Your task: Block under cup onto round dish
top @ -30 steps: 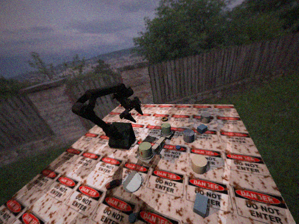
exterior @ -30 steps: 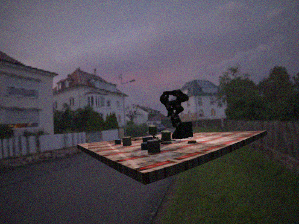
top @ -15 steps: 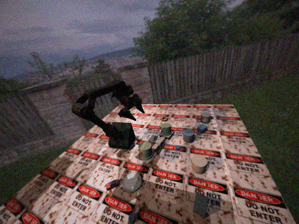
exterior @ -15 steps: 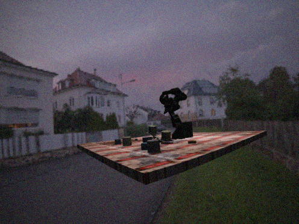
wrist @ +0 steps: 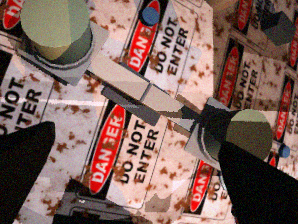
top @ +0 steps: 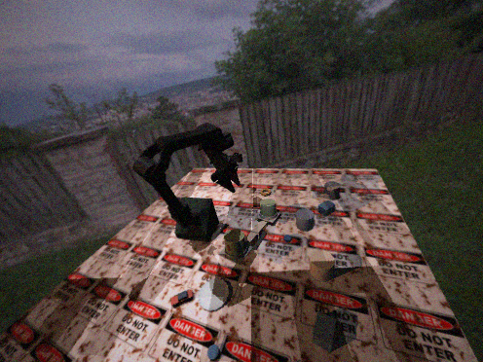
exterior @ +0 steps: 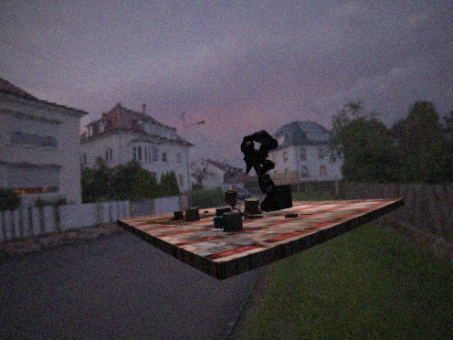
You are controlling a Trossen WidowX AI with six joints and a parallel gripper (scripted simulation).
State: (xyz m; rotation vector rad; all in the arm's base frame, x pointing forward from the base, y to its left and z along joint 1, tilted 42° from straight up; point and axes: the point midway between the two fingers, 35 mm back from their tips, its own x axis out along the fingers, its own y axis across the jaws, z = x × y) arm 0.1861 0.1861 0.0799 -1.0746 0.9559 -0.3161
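My gripper tip is now 150 mm above the olive cup, 100 mm to the right of it and 90 mm short of it. The rest, counted from my gripper tip: round dish 300 mm to the right, 210 mm below, 10 mm ahead; then tan cylinder 320 mm ahead, 180 mm below, 140 mm to the right; then red toy car 350 mm to the right, 200 mm below, 80 mm behind.
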